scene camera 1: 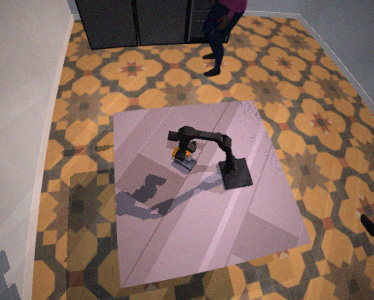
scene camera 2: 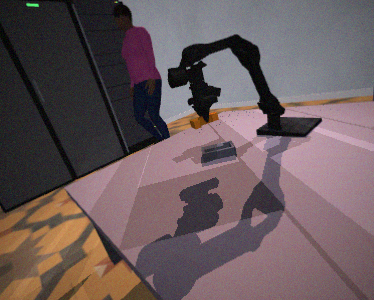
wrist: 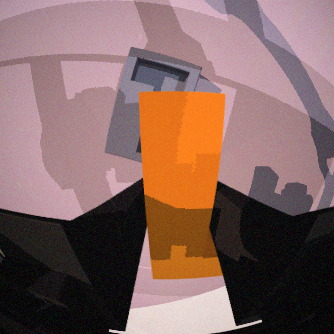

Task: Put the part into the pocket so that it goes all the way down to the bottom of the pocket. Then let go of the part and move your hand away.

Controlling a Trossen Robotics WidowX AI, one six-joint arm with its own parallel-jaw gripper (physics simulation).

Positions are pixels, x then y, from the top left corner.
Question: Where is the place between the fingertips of my gripper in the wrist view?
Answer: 176,184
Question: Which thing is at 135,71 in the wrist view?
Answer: A grey pocket block.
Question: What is my gripper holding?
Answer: An orange L-shaped part.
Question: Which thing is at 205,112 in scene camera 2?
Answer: My gripper.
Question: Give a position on an orange L-shaped part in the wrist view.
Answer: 180,131
